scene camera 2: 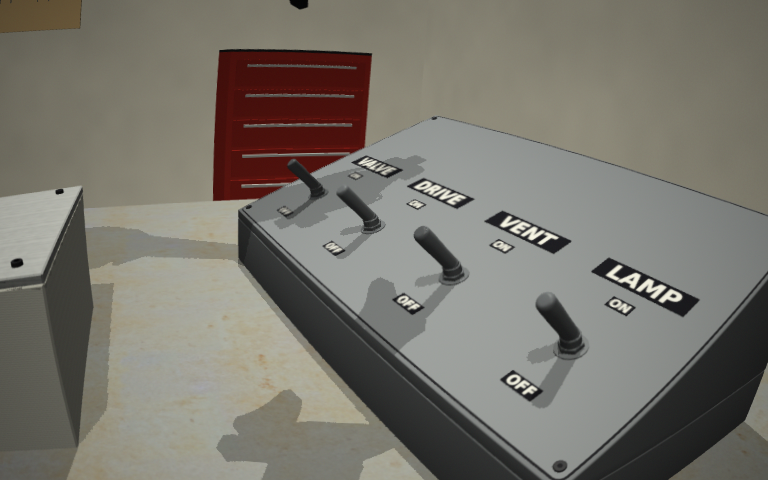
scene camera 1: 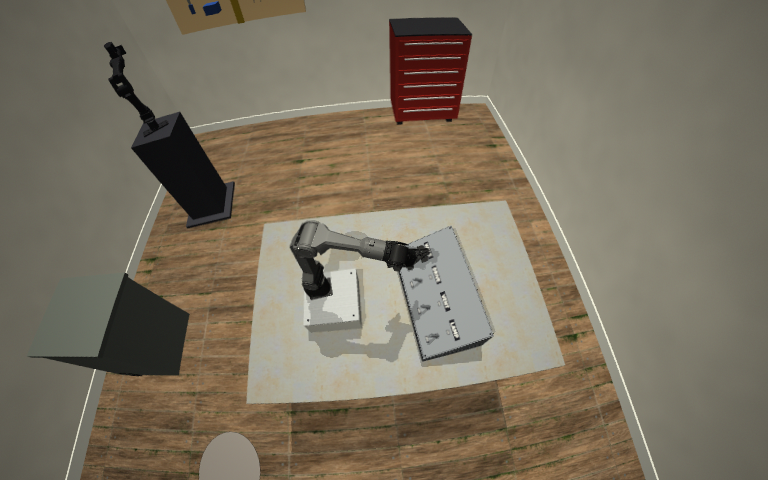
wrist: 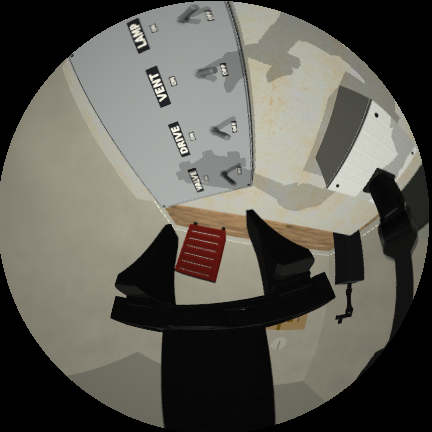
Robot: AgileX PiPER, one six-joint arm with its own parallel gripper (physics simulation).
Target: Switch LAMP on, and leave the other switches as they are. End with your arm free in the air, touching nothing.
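Note:
A grey switch panel (scene camera 1: 470, 294) (scene camera 2: 651, 198) (wrist: 115, 85) carries a row of toggle switches. The LAMP switch (scene camera 1: 432, 337) (scene camera 2: 557, 323) (wrist: 188, 14) is at one end, and its lever leans toward OFF. The VENT switch (scene camera 1: 423, 309) (scene camera 2: 438, 254) (wrist: 206, 72), DRIVE switch (scene camera 1: 416, 282) (scene camera 2: 359, 208) (wrist: 220, 131) and VALVE switch (scene camera 2: 305, 178) (wrist: 229, 176) also lean toward OFF. My gripper (scene camera 1: 425, 253) (wrist: 209, 224) is open and empty, in the air above the VALVE end. It covers the VALVE switch in scene camera 1. A dark tip shows at the top of scene camera 2.
My arm stands on a white base block (scene camera 1: 342, 294) (scene camera 2: 33, 237) (wrist: 377, 145) beside the panel's OFF side. A red drawer cabinet (scene camera 1: 428, 79) (scene camera 2: 294, 110) (wrist: 201, 252) stands by the far wall. A black pedestal (scene camera 1: 181, 169) (wrist: 348, 257) carries another arm. A dark box (scene camera 1: 141, 333) stands at the left.

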